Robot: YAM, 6 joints.
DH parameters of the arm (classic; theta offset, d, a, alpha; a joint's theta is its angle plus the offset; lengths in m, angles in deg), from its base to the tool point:
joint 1: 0 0.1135 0.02 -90
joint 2: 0 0 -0.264 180
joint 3: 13.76 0 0.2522 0
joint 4: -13.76 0 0.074 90
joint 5: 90 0 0 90
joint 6: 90 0.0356 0 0
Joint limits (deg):
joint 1: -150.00..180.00
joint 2: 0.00..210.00
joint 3: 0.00..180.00
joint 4: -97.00..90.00
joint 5: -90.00..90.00
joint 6: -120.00..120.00
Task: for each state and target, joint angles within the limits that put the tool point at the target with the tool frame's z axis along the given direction. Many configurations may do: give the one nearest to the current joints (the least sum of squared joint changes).
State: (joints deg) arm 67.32 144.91 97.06 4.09 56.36 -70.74
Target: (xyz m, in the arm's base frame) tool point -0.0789 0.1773 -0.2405 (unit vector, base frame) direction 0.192 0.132 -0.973
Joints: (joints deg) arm 116.41 182.43 56.90 37.46 13.33 -70.74
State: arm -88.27 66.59 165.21 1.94 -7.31 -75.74
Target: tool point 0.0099 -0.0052 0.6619 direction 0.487 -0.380 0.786
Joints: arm -48.23 56.29 116.39 -7.82 -6.32 -75.74
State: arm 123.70 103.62 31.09 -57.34 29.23 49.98
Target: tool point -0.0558 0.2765 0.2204 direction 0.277 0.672 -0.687
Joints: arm 104.57 79.39 49.13 -19.54 25.92 49.98
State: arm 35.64 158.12 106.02 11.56 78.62 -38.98
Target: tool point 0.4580 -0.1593 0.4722 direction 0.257 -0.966 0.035
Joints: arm -15.55 129.80 152.41 -18.65 59.49 -38.98
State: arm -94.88 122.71 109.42 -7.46 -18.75 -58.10
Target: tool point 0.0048 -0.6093 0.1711 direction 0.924 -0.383 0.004
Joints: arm -92.70 162.16 142.87 19.96 -70.18 -58.10
